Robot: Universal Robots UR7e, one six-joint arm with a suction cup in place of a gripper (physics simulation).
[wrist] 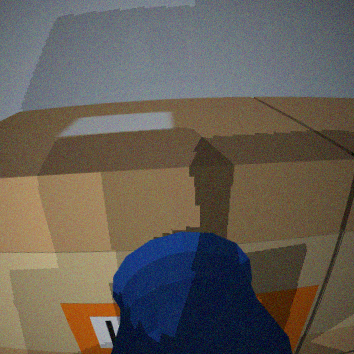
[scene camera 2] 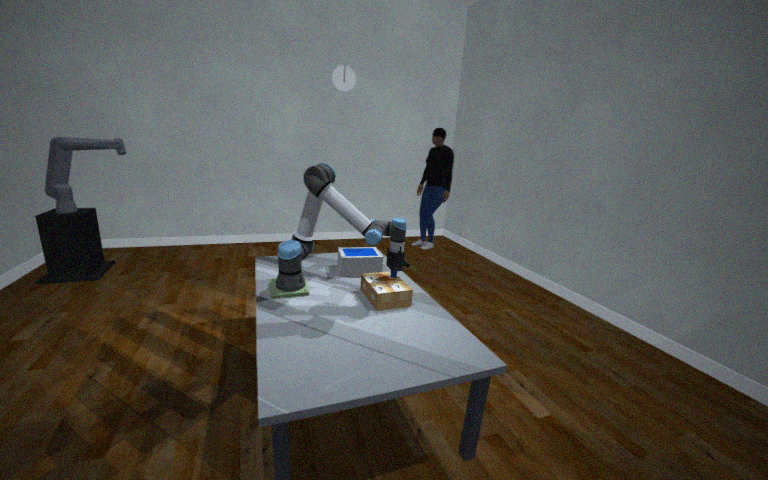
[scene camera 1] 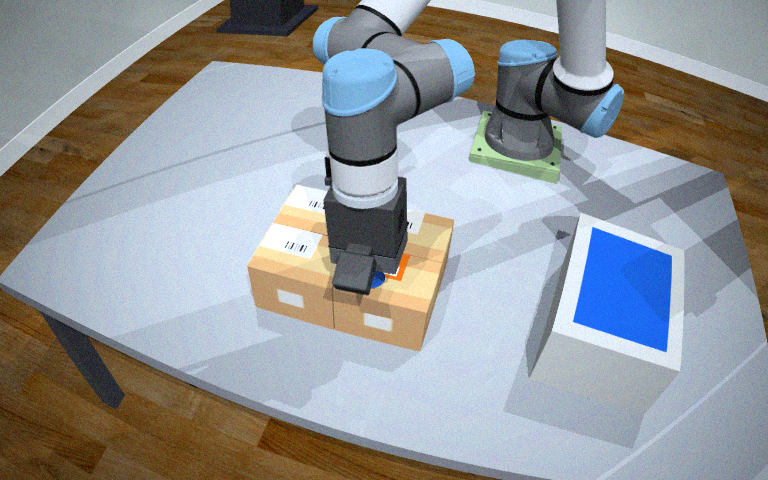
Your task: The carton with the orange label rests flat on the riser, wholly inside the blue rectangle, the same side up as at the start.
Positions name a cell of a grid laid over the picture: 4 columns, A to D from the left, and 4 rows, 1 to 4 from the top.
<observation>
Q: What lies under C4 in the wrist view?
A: The suction cup.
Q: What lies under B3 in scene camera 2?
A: A white riser.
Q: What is the suction cup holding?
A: Nothing.
</observation>
